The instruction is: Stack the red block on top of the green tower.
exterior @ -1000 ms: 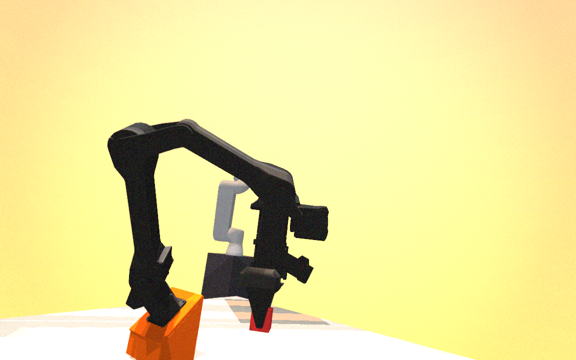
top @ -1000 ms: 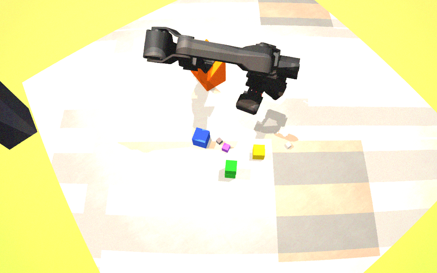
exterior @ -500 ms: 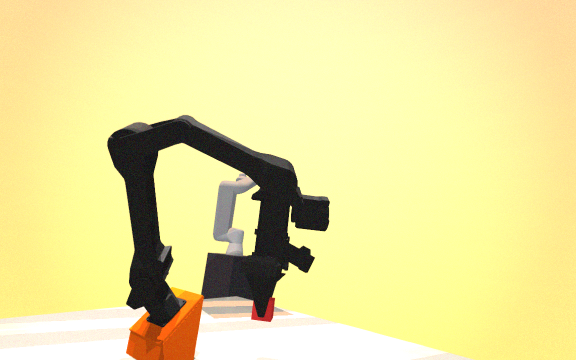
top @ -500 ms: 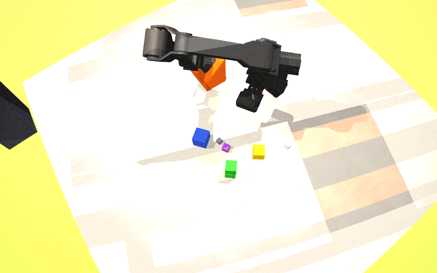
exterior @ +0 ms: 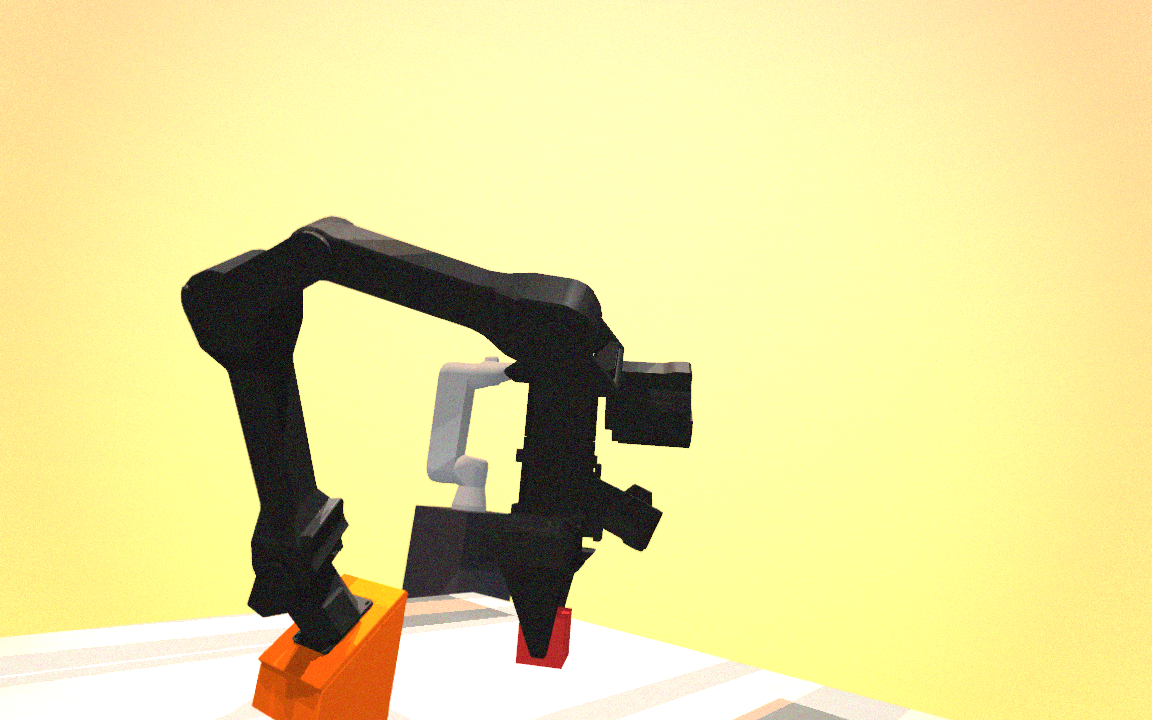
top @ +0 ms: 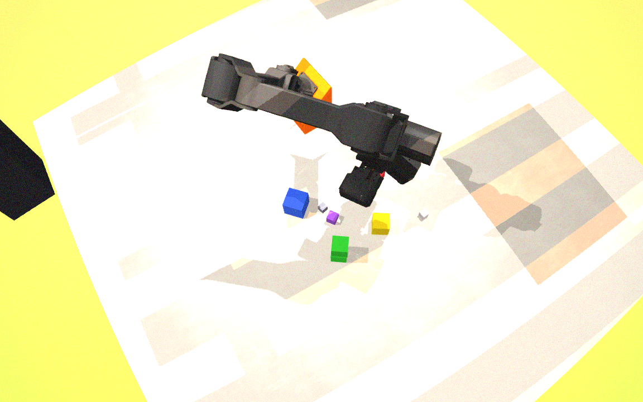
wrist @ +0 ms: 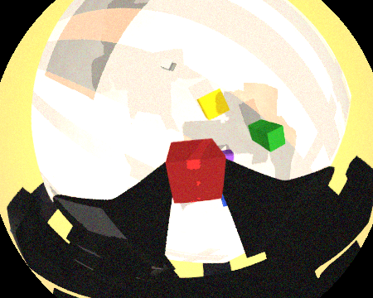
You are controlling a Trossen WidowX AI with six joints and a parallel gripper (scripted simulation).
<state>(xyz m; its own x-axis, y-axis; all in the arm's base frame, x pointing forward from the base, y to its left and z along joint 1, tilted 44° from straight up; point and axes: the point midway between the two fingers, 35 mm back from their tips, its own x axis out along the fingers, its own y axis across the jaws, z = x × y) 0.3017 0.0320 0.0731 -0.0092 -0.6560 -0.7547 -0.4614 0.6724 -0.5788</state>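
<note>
Now: gripper tip 120 mm above the small purple cube, 90 mm to the left of it and 20 mm past it. Also, from my gripper tip: blue cube (140 mm to the right, 110 mm below, 90 mm behind); then yellow cube (110 mm below, 60 mm ahead, 10 mm to the right); then red block (10 mm above).
</note>
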